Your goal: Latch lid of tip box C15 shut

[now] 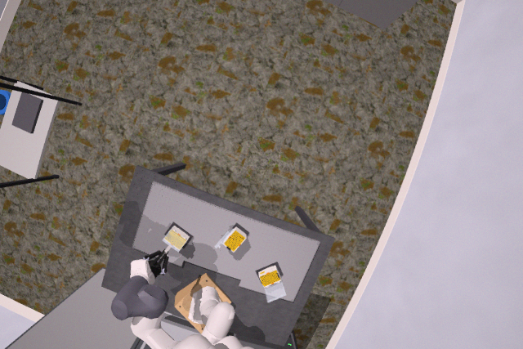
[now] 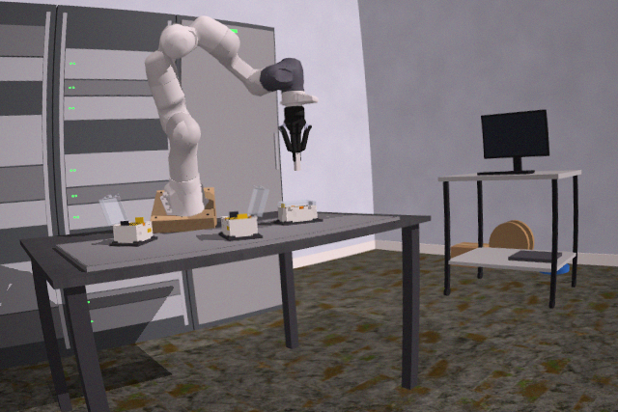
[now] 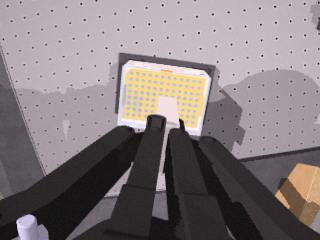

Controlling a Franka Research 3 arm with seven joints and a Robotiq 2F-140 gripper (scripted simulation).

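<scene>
My hand is 30 mm past the tip box lid, 10 mm to the right of it and 160 mm above it.
</scene>
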